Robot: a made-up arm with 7 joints.
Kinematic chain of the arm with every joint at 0, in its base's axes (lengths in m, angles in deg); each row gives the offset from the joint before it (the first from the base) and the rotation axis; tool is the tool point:
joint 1: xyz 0 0 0.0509 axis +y
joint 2: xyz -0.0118 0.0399 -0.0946 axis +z
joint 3: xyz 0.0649 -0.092 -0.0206 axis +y
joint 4: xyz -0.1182 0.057 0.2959 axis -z
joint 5: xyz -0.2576 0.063 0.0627 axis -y
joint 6: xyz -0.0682 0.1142 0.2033 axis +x
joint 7: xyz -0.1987 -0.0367 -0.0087 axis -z
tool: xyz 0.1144 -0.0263 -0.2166
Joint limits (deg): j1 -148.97..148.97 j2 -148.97..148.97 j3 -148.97..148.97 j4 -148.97..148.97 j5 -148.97..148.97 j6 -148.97..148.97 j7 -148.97..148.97
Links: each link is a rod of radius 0.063 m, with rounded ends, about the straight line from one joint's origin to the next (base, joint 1, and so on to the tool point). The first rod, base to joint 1, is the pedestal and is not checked.
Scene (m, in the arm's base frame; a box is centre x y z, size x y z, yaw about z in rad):
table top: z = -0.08
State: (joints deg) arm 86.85 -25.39 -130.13 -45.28 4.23 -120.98 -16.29
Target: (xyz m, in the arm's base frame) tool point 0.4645 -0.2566 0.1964
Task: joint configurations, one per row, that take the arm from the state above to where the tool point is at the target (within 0.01 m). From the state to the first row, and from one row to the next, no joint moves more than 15 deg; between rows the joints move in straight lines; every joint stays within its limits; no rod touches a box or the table.
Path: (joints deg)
1: 95.38 -23.98 -120.29 -58.11 7.21 -115.17 -18.90
2: 103.90 -22.57 -110.45 -70.94 10.20 -109.36 -21.51
3: 112.43 -21.16 -100.61 -83.77 13.18 -103.54 -24.11
4: 120.96 -19.75 -90.77 -96.60 16.17 -97.73 -26.72
5: 129.48 -18.34 -80.93 -109.43 19.15 -91.92 -29.33
6: 138.01 -16.93 -71.08 -122.26 22.14 -86.11 -31.94

